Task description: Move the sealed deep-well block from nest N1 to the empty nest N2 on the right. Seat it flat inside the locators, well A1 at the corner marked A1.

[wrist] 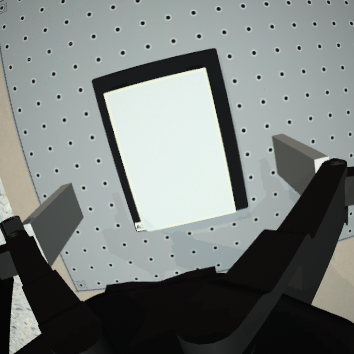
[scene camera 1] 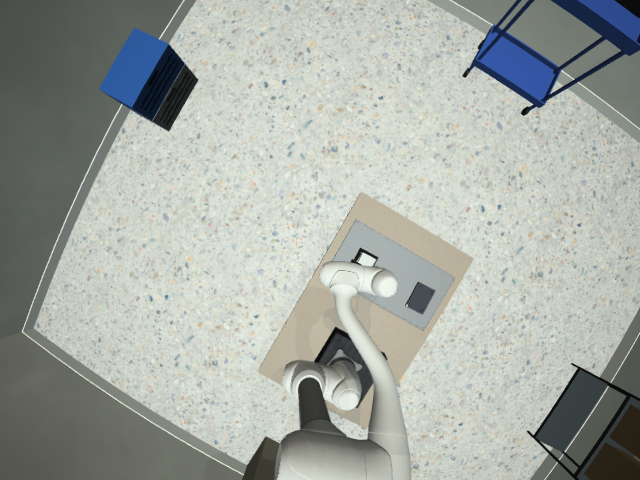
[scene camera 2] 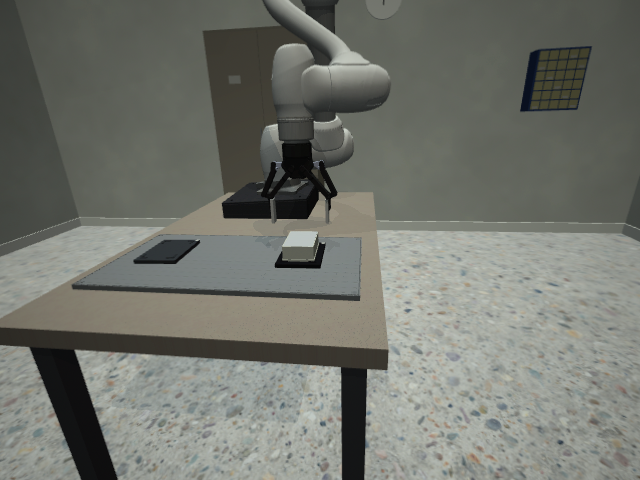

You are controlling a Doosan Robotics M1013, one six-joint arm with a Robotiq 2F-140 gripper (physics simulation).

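The white sealed block sits in the black nest N1, on the right in scene camera 2; the arm partly covers it in scene camera 1. A small label marked A1 shows at the nest's lower left corner in the wrist view. The dark nest N2 is empty, on the left in scene camera 2. My gripper is open and empty, pointing down above and slightly behind the block in scene camera 2. In the wrist view its fingers stand wide, left and right of the nest.
Both nests stand on a grey perforated plate on a wooden table. The arm's black base block stands at the table's far end in scene camera 2. A blue cabinet and a blue cart stand on the floor.
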